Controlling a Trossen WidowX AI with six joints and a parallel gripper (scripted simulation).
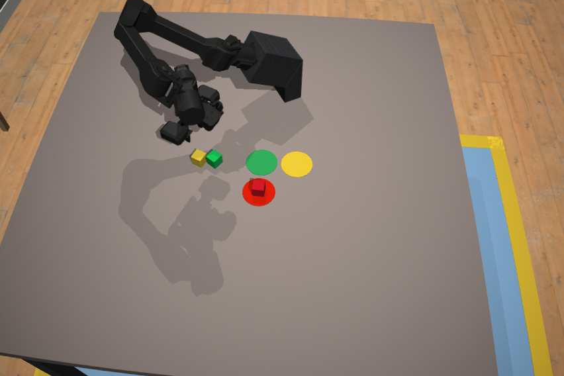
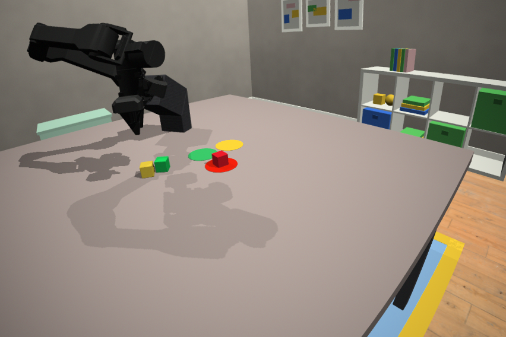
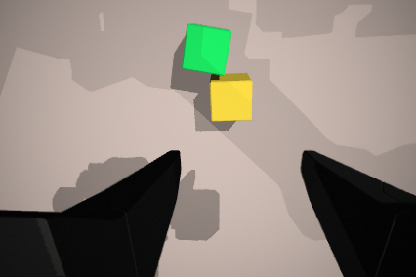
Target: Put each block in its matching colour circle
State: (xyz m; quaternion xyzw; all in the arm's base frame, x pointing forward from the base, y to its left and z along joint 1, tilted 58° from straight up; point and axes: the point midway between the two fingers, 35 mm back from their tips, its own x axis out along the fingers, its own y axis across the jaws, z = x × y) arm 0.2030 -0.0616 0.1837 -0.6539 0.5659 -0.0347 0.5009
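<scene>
Right now my hand is 140 mm above the yellow block. Also, from my hand: green block: 140 mm below, 40 mm to the left, 10 mm ahead; red block: 150 mm to the left, 140 mm below, 130 mm ahead; green circle: 170 mm to the left, 160 mm below, 40 mm ahead.
</scene>
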